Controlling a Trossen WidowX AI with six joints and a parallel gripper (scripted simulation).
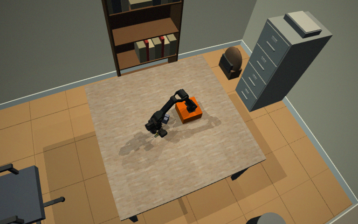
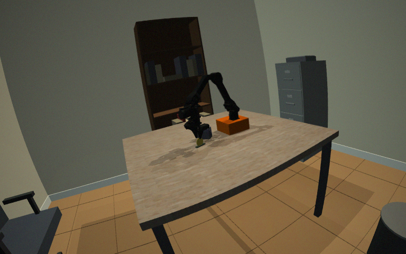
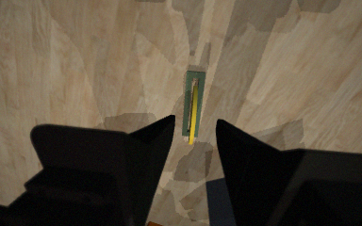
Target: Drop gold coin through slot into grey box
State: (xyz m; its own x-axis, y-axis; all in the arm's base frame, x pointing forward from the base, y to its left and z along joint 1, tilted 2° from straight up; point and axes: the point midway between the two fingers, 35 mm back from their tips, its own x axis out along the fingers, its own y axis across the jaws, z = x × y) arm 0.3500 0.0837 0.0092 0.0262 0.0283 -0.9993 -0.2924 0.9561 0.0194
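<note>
The gold coin is 3 cm below my gripper tip and 1 cm behind it.
</note>
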